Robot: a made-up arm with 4 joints.
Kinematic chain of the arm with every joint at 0, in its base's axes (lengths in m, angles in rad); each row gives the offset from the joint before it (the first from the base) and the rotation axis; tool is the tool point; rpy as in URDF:
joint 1: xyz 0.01 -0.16 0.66 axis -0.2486 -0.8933 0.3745
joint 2: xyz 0.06 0 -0.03 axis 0.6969 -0.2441 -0.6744
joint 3: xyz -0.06 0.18 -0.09 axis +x
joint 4: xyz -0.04 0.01 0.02 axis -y
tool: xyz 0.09 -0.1 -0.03 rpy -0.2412 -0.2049 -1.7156
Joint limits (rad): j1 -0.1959..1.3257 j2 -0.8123..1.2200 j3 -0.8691..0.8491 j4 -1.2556..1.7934
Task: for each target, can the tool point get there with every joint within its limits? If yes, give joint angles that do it. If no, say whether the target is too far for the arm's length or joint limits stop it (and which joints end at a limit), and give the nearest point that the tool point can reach.
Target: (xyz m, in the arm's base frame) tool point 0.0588 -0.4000 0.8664
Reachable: no: joint limits stop it (at a limit: joint 1, joint 2, joint 3, joint 4) | nearest point 0.0902 -0.2303 0.6308 | short by 0.292 m
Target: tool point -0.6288 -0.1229 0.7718
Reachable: no: too far | nearest point -0.1496 -0.0184 0.7251 | short by 0.493 m
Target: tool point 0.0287 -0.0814 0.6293
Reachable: yes | joints 0.5838 0.3821 0.2844 1.4452
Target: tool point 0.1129 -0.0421 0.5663
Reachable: yes | joints 0.1008 0.4804 0.2466 0.1608
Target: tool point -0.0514 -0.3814 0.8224
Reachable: no: joint limits stop it (at a limit: joint 1, joint 2, joint 4) | nearest point 0.0758 -0.2217 0.6297 | short by 0.281 m
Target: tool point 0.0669 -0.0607 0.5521
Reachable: yes | joints 0.0528 0.2557 -0.3831 -0.3768
